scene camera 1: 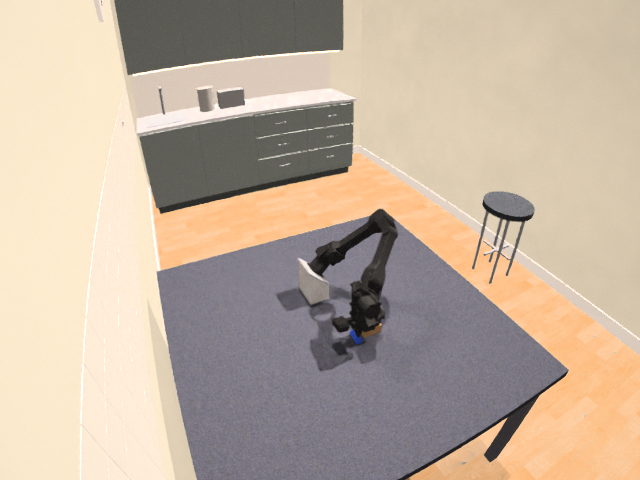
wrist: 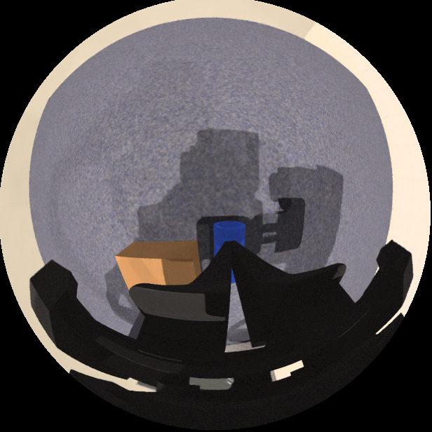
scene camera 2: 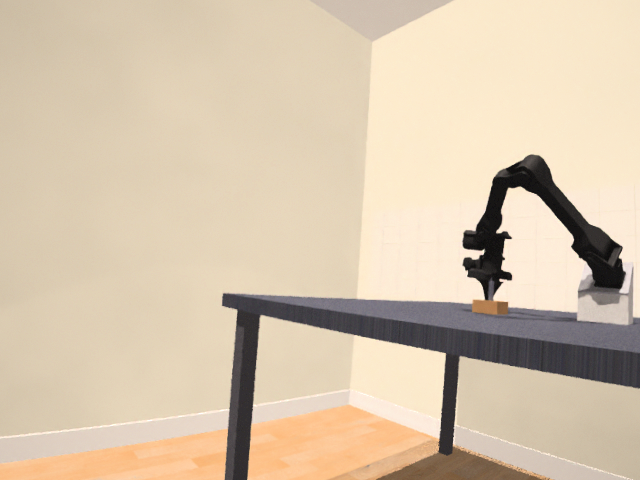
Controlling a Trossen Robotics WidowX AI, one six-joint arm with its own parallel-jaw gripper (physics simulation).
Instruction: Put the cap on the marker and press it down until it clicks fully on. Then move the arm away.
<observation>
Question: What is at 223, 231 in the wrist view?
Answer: A blue cap.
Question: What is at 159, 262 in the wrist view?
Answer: An orange-brown block.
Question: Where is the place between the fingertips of my gripper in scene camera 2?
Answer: At 487, 302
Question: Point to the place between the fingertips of my gripper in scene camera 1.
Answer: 358, 336
</observation>
